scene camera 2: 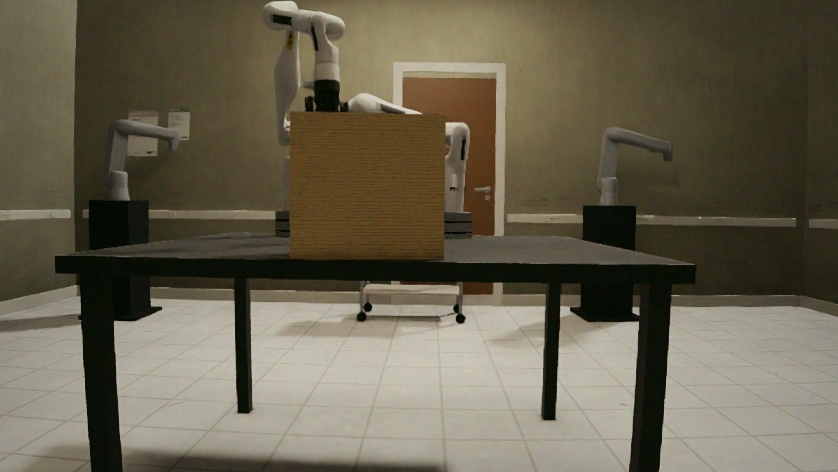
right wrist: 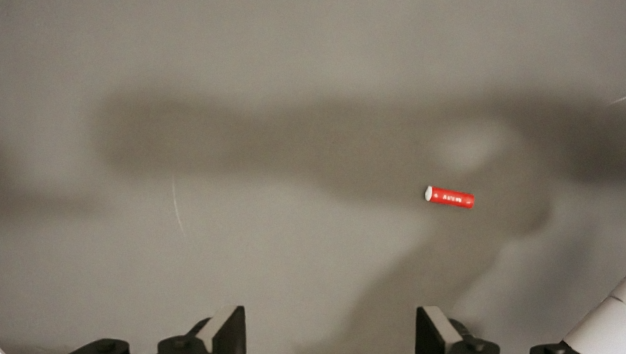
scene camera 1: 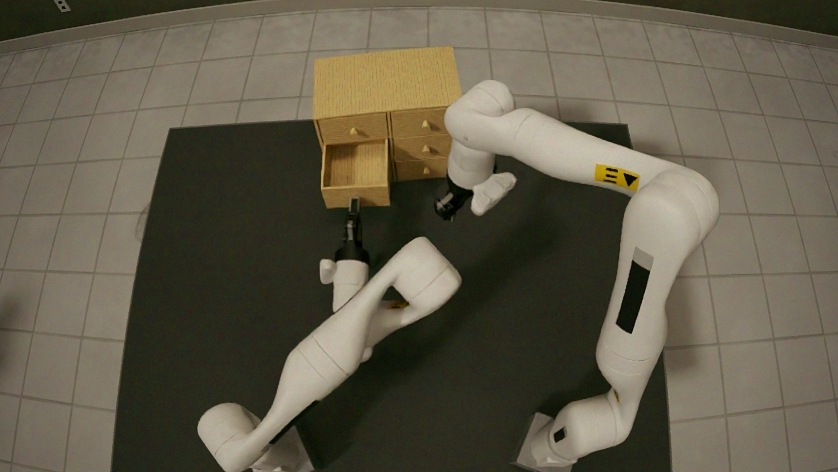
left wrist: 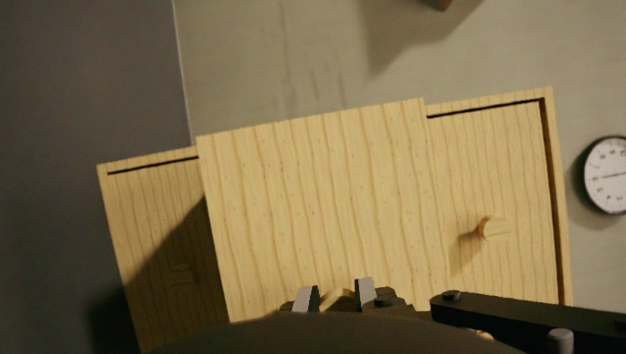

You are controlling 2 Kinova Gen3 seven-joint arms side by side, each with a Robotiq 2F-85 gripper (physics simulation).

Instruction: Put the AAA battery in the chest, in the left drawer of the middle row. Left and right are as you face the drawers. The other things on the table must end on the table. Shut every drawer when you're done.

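Frame: origin at the left arm's base, x left, y back, z up, level; millimetres.
Seen in the pictures: left gripper, fingertip midpoint: (scene camera 1: 355, 200) (left wrist: 340, 307); right gripper, fingertip midpoint: (right wrist: 330, 333) (scene camera 1: 462, 206); left arm's base, origin of the base link: (scene camera 2: 450, 211) (scene camera 1: 278, 454); right arm's base, origin of the base link: (scene camera 1: 551, 446).
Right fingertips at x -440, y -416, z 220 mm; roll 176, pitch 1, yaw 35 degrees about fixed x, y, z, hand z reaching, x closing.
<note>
Offsets run from my right fingertips to a thing's middle. "spot": to the spot under its first point. Level surfaces: height alone.
The wooden chest {dx +113, dy -345, dz -164 mm} (scene camera 1: 384, 82) (scene camera 2: 366, 187) stands at the table's back edge. Its left drawer of the middle row {spot: dx +261, dy -143, dz -164 mm} (scene camera 1: 333, 198) (left wrist: 325, 200) is pulled out; no object shows inside. My left gripper (scene camera 1: 354, 204) (left wrist: 340, 307) is shut on that drawer's knob {spot: dx +218, dy -121, dz -164 mm} (left wrist: 338, 300), one finger on each side. A red battery with a white end {dx +84, dy +76, dz -311 mm} (right wrist: 450, 197) lies on the table in the right wrist view; it does not show in scene camera 1. My right gripper (scene camera 1: 446, 214) (scene camera 2: 326, 108) (right wrist: 330, 333) is open and empty, pointing down above the table, right of the open drawer in scene camera 1.
The top left drawer {dx +193, dy -336, dz -66 mm} (scene camera 1: 363, 124) (left wrist: 480, 165) and the bottom left drawer {dx +193, dy -337, dz -267 mm} (left wrist: 155, 220) look shut. The right column's visible drawers {dx +34, dy -332, dz -166 mm} (scene camera 1: 410, 143) look shut too. The right arm (scene camera 1: 545, 140) reaches across the chest's right front corner. The dark table {dz -318 mm} (scene camera 1: 205, 234) (scene camera 2: 527, 249) carries both arms.
</note>
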